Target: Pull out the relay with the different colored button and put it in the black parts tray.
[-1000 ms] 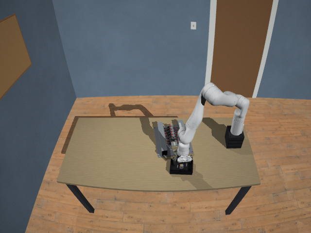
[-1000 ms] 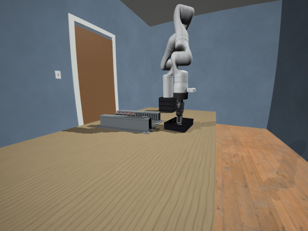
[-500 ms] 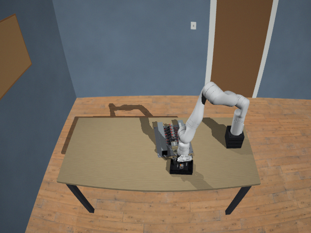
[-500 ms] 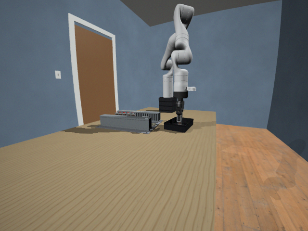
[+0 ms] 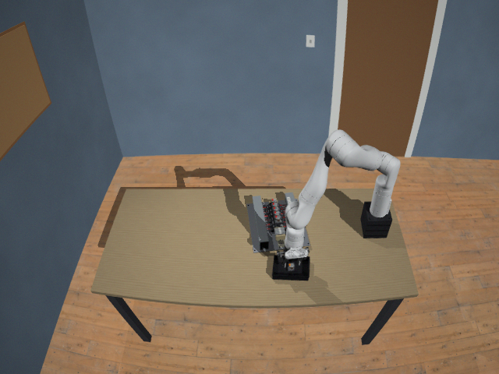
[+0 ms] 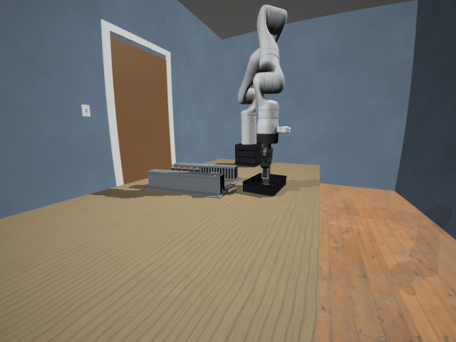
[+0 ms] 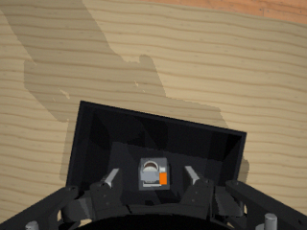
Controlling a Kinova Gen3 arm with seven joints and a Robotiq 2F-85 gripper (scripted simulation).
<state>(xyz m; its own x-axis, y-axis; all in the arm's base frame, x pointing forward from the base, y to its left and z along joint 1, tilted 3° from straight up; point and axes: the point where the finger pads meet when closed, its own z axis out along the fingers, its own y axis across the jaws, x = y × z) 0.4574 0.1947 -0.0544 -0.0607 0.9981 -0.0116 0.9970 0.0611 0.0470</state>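
Right now the clear relay is 3 cm below my hand. The rest, counted from my hand: grey panel: 28 cm to the right, 6 cm below, 4 cm ahead; black parts tray: 4 cm below.
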